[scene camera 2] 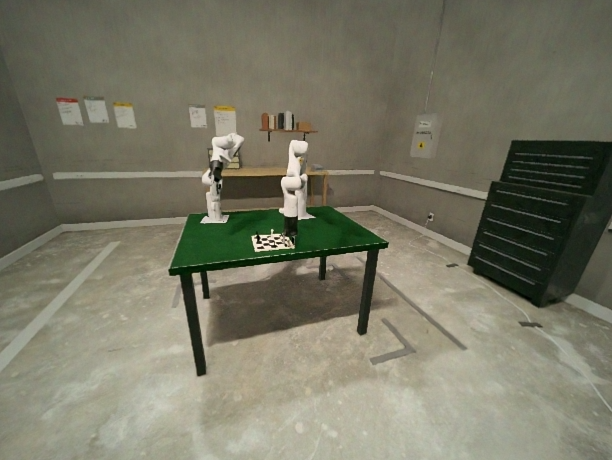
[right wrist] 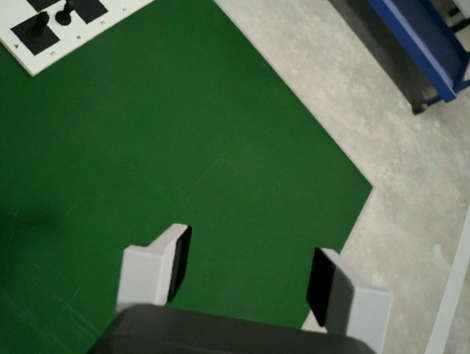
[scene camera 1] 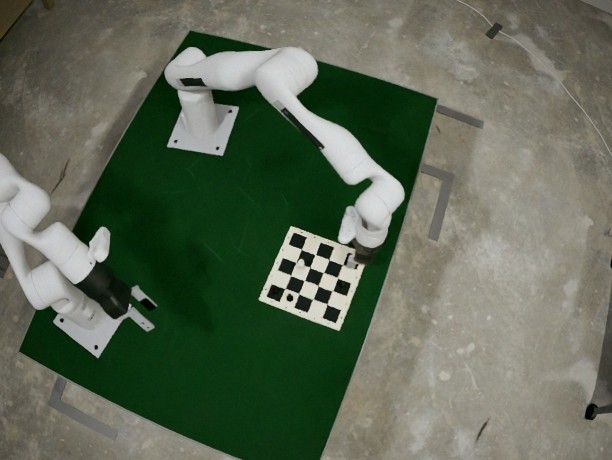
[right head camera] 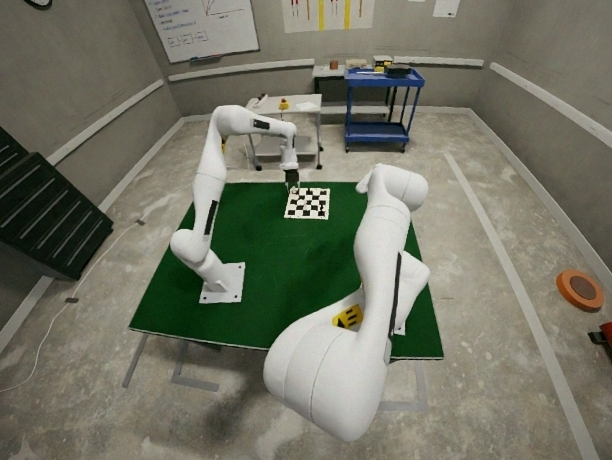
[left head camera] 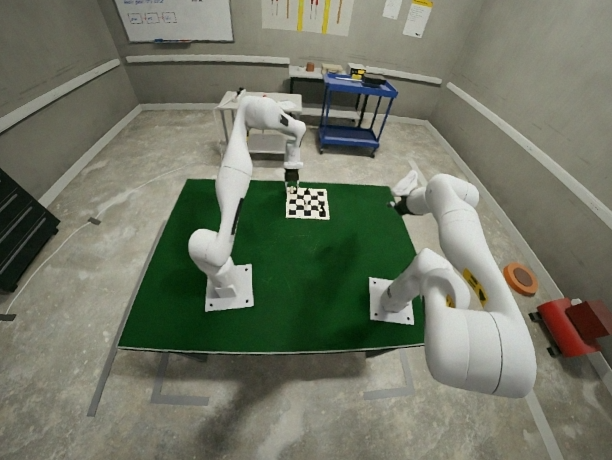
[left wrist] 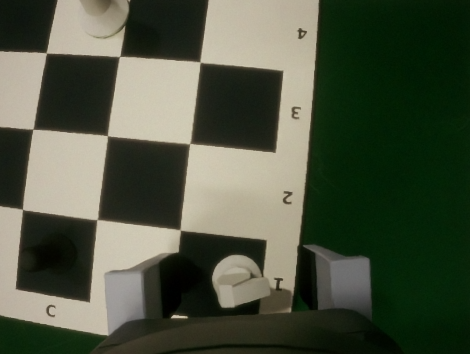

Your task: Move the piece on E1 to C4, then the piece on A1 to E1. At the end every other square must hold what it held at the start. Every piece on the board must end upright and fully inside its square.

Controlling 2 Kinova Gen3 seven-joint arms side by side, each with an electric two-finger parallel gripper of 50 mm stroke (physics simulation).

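Places are measured from the left arm's base along level axes (x ahead, y left, z up), in centimetres.
Pixels of known places: left gripper, fingertip midpoint: (scene camera 2: 288, 243) (scene camera 1: 352, 257) (right head camera: 294, 191) (left head camera: 291, 191) (left wrist: 239, 275); right gripper, fingertip midpoint: (scene camera 2: 215, 187) (right wrist: 249, 263) (scene camera 1: 152, 318) (left head camera: 394, 201); left arm's base at its link origin: (scene camera 2: 300, 215) (scene camera 1: 203, 126) (right head camera: 222, 282) (left head camera: 229, 286); right arm's base at its link origin: (scene camera 2: 215, 219) (scene camera 1: 91, 314) (left head camera: 391, 300).
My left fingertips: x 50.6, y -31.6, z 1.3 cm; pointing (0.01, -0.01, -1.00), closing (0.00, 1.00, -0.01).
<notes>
Ahead of a thing's pixels: the offset from my left fingertips to its top centre. "spot": to the spot under its first point. Level surfaces: height alone.
A white knight @(dx +0.3, dy +0.0, dz +3.3 cm) (left wrist: 243, 286) stands upright on E1, its base near the square's edge on the number side. My left gripper (left wrist: 239, 275) is open around it, its fingers low on either side. A white piece @(dx -12.4, dy -5.8, dz +5.6 cm) (left wrist: 103, 22) (scene camera 1: 301, 262) stands upright on C4. A dark piece @(dx -1.1, dy -8.3, dz +2.5 cm) (left wrist: 50, 255) (scene camera 1: 342, 285) is on C1. Square A1 @(spot: dx -2.1, dy -16.0, dz -0.7 cm) (scene camera 1: 332, 314) is bare. Two dark pieces stand near the A5 corner of the board @(dx -8.6, dy -7.2, dz -0.7 cm) (scene camera 1: 263, 298) (left wrist: 295, 150): one @(dx -17.4, dy -13.5, dz +3.7 cm) (scene camera 1: 275, 291) (right wrist: 37, 30) on A5, a smaller one @(dx -13.5, dy -14.1, dz +2.5 cm) (scene camera 1: 290, 298) (right wrist: 65, 16) on A4. My right gripper (scene camera 1: 152, 317) (right wrist: 249, 263) is open and empty, away from the board.
The board lies on the green table @(dz -1.3 cm) (scene camera 1: 200, 250) near its far edge in the left head camera view. Both arm bases (left head camera: 240, 285) @(dx -65.6, dy -31.6, dz -1.2 cm) (left head camera: 376, 300) are bolted to the table. A blue cart (left head camera: 350, 133) and a light table (left head camera: 227, 102) stand beyond it.
</notes>
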